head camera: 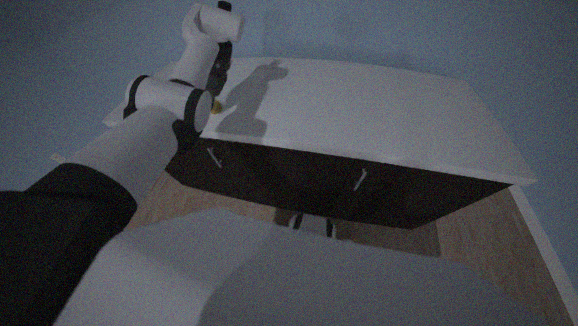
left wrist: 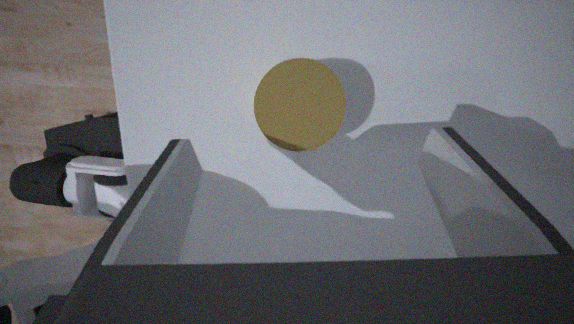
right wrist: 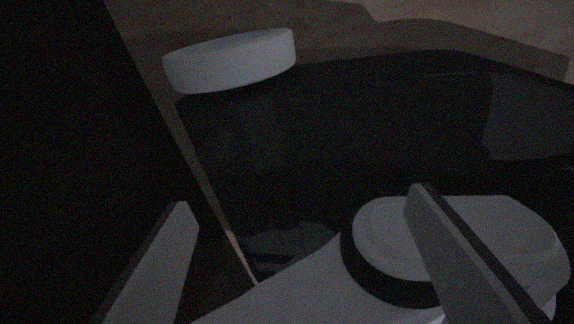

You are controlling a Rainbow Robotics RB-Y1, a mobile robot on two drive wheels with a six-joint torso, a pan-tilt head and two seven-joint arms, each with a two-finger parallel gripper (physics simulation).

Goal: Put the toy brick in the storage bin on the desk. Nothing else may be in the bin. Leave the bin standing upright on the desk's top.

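Frame: origin at the robot's base, x back, y right, z up, level; metres.
Seen in the pictures: left gripper, fingertip midpoint: (head camera: 215,98) (left wrist: 308,149); right gripper, fingertip midpoint: (right wrist: 297,207).
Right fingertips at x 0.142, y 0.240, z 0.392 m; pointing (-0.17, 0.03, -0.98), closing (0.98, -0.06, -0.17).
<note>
A point is followed by its place in that frame.
A yellow object (head camera: 216,107) {x -0.262, y -0.425, z 0.937 m} (left wrist: 300,105) {x -0.275, y -0.445, z 0.943 m} with a round top stands on the white desk (head camera: 360,110) {x -0.378, y 0.086, z 0.911 m} (left wrist: 440,50) {x -0.357, y -0.485, z 0.911 m}; its round top does not look like a brick's, and I cannot tell whether it is the toy brick. The storage bin does not show in these views. My left gripper (left wrist: 308,149) {x -0.279, y -0.429, z 0.965 m} is open and empty above the desk, pointing down. In the left wrist view the yellow object lies beyond and between the spread fingertips, apart from both. In the head view the arm partly hides the desk's left end. My right gripper (right wrist: 297,207) {x 0.142, y 0.240, z 0.392 m} is open and empty, low beside a dark surface.
The desk's dark front has two handles (head camera: 215,157) (head camera: 360,179). The desk edge runs down the left side of the left wrist view, with wooden floor (left wrist: 50,70) {x 0.636, y -0.343, z 0.001 m} beyond. In the right wrist view, the robot's dark base (right wrist: 350,125) {x 0.175, y 0.167, z 0.169 m} and a white rounded part (right wrist: 232,62) show.
</note>
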